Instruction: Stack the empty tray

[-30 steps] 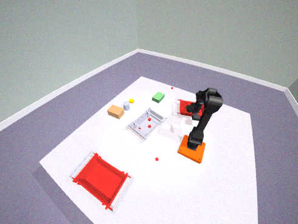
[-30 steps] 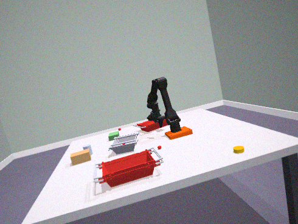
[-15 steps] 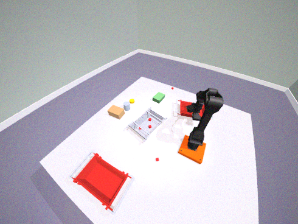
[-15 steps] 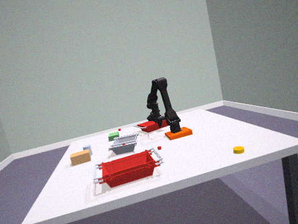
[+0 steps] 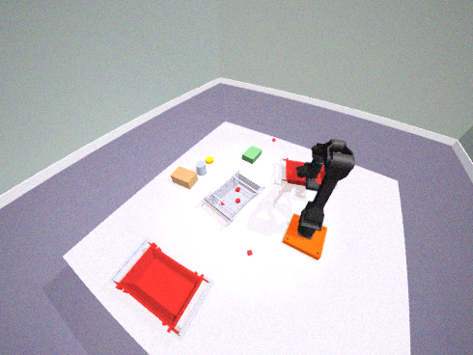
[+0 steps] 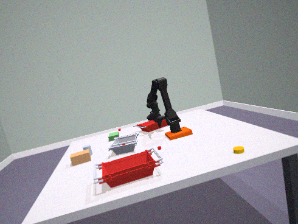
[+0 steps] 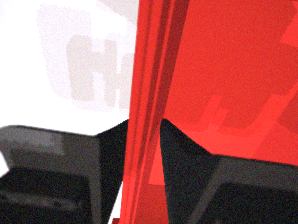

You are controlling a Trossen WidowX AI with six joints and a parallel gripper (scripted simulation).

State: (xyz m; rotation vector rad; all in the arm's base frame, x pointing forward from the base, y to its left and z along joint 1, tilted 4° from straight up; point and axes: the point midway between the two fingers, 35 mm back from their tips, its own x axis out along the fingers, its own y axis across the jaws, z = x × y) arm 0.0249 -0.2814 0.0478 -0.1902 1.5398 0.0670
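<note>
My gripper tip is now 70 mm to the left of the red tray, 30 mm below it and 10 mm short of it. The rest, counted from my gripper tip: grey cylinder (590 mm ahead, 120 mm to the left, 20 mm above); green block (360 mm ahead, 140 mm to the right); small red cube (460 mm to the left, 180 mm ahead, 10 mm below).
</note>
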